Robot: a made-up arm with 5 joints. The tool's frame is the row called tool.
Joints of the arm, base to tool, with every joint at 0 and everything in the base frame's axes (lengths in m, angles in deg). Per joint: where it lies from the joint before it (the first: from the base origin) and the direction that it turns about. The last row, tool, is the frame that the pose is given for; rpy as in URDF.
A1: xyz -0.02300 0.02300 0.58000 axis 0 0 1
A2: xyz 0.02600 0.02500 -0.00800 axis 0 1 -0.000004
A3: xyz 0.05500 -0.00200 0.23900 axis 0 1 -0.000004
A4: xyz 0.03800 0.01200 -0.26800 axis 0 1 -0.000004
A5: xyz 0.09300 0.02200 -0.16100 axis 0 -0.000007 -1
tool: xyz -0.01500 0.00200 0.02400 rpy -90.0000 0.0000 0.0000
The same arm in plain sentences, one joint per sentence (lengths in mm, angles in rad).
The arm has five revolute joints in a row. What follows holds with every joint at zero, and every direction is one of the base frame's. Joint 1 lies 23 mm along -x and 23 mm along +y and 580 mm along +z from the base frame's origin and rotates about +z. Joint 2 lies 26 mm along +x and 25 mm along +y and 8 mm along -z from joint 1 and rotates about +y. Joint 3 lies 55 mm along +x and 2 mm along -y and 239 mm along +z from joint 2 and rotates about +y. Joint 4 lies 38 mm along +x and 12 mm along +y and 268 mm along -z from joint 3 and rotates about +y. Joint 5 lies 93 mm along +x and 22 mm along +y and 161 mm along -z from joint 4 and rotates about -z. The tool frame, which is the frame that the pose is given for, lies 15 mm along -x and 2 mm along +y and 24 mm along +z from joint 5; its axes are the base frame's turned by roll -1.5708, pitch 0 and yaw 0 rad (as in URDF: about the fixed x, then y, then z).
